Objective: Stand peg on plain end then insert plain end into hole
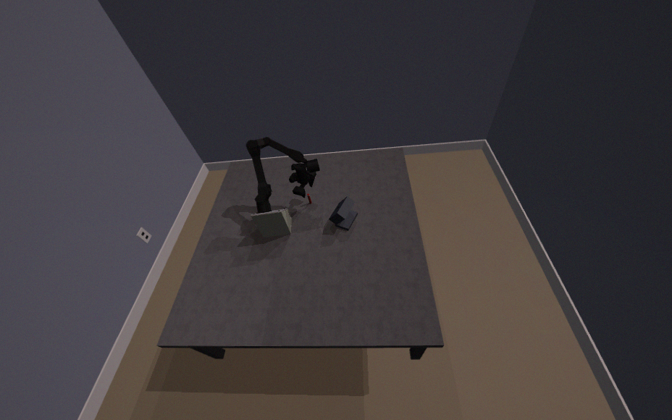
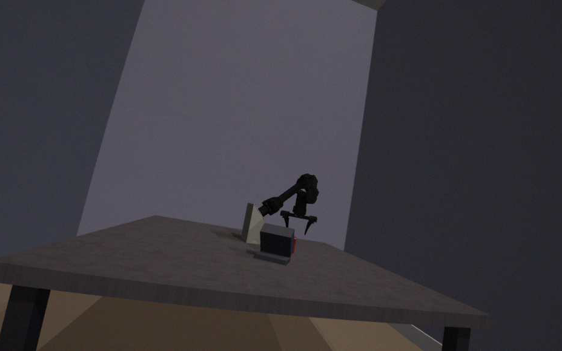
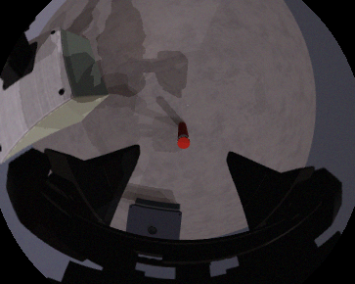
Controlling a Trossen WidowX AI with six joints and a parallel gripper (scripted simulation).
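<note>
My gripper tip is now 4 cm above the red peg. Round my gripper tip: panel (21 cm ahead, 14 cm to the right, 2 cm below).
</note>
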